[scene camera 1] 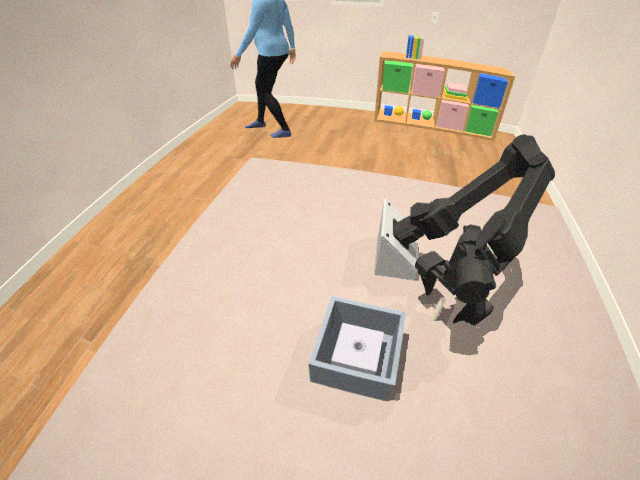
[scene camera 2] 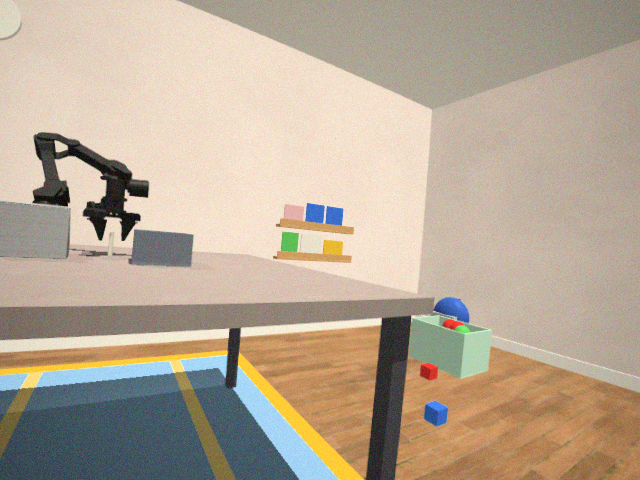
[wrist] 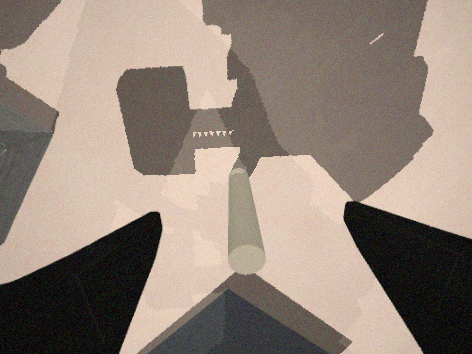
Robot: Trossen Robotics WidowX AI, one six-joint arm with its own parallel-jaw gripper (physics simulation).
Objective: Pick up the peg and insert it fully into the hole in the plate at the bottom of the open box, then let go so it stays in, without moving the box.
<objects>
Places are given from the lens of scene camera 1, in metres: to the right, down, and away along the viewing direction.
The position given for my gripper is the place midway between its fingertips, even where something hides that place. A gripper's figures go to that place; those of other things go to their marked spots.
my gripper (scene camera 1: 441, 308): 0.28, 0.16, 0.66
blue-grey box (scene camera 1: 379, 386): 0.11, 0.27, 0.51
grey plate (scene camera 1: 357, 348): 0.08, 0.23, 0.62
The marked spots on the blue-grey box and the grey plate are 0.12 m apart.
</objects>
